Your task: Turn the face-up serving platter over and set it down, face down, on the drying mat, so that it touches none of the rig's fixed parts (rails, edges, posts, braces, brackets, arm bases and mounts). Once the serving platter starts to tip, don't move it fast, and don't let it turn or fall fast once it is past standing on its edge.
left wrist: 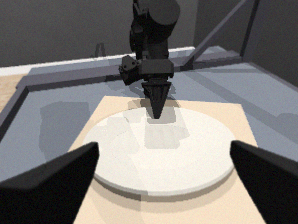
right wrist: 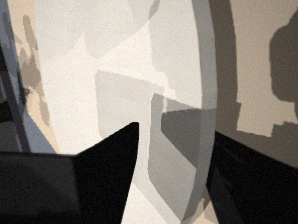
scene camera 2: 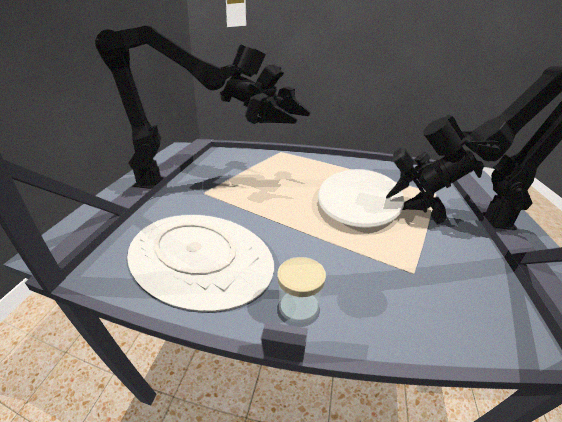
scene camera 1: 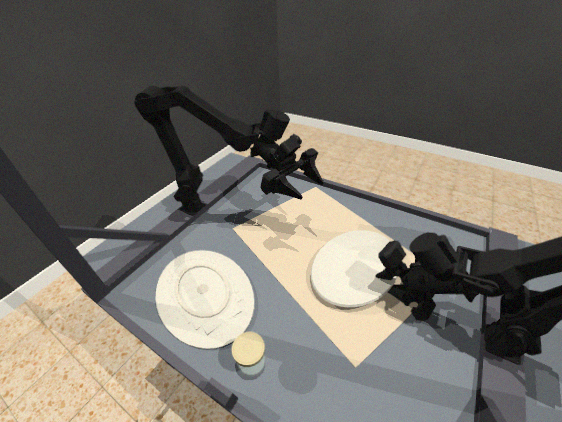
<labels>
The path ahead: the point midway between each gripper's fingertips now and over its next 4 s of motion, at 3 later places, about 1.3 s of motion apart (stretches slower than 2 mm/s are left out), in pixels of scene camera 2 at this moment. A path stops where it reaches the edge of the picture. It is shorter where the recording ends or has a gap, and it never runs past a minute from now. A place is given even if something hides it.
My left gripper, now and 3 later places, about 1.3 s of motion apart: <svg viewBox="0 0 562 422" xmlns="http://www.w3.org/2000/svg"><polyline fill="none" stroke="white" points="303,117 300,118 293,117 273,126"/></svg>
My right gripper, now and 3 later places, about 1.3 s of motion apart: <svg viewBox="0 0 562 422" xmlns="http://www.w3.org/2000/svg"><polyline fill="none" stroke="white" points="390,203 391,179 369,144 335,119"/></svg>
</labels>
